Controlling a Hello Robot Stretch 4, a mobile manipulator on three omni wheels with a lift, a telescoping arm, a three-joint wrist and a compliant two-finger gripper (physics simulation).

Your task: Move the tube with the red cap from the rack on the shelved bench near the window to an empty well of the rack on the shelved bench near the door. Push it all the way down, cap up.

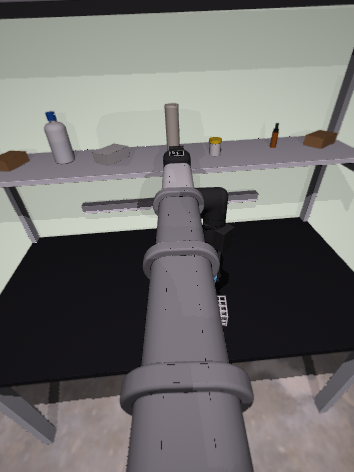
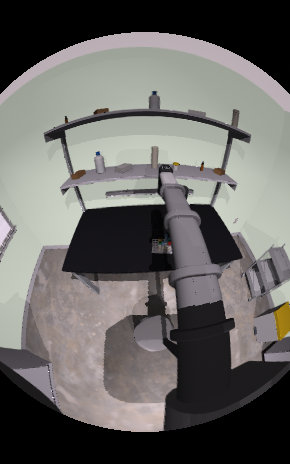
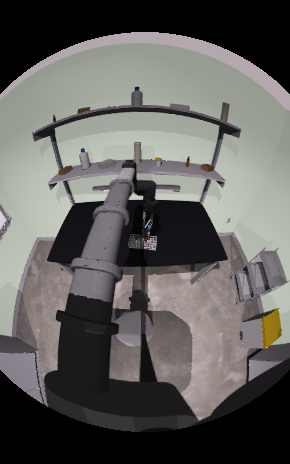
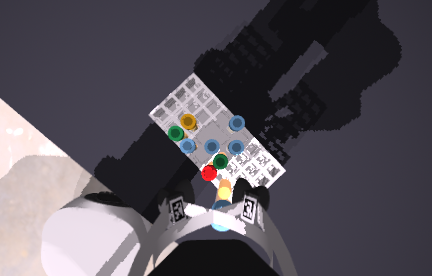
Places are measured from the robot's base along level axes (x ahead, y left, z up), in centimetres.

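Where they show: gripper, fingertip midpoint: (image 3: 146, 230) (image 4: 213, 194); robot's base, origin of the base link: (image 2: 153, 331) (image 3: 134, 326).
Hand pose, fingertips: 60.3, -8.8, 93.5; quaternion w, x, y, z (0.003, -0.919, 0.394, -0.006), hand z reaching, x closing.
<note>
Each offset is from my fingertips to the top centre of the thing, as dx, dy, dz. Level surfaces: height alone.
The rack {+3.8, +2.7, -14.3} (image 4: 215, 131) (image 3: 152, 246), pale and gridded, lies on the black bench top. The red-capped tube {+0.3, +0.8, -8.1} (image 4: 209, 173) (image 3: 145, 240) stands in it, cap up, near the edge closest to my gripper, next to a green-capped tube {+2.5, +0.7, -8.1} (image 4: 220, 161). My gripper (image 4: 213, 194) is above that side of the rack, its fingers partly closed around a blue-capped tube {+0.4, -1.0, +5.1} (image 4: 221, 205) (image 3: 149, 228). This tube looks raised above the others, its yellow-orange body pointing down; the finger bridge hides part of its cap. A second rack does not show.
Other blue, green and amber-capped {+3.1, +7.1, -8.1} (image 4: 188, 121) tubes stand in the rack. A shelf {dz +25.7} (image 1: 140, 161) above the bench carries a white bottle {+45.8, +53.4, +43.5} (image 1: 59, 141), a tall beige cylinder {+50.5, +9.9, +43.5} (image 1: 172, 125) and a yellow-lidded jar {+46.4, -6.6, +31.7} (image 1: 215, 147). A stepped cart and a yellow-sided box {-93.7, -150.2, -51.2} (image 3: 271, 328) stand at the right.
</note>
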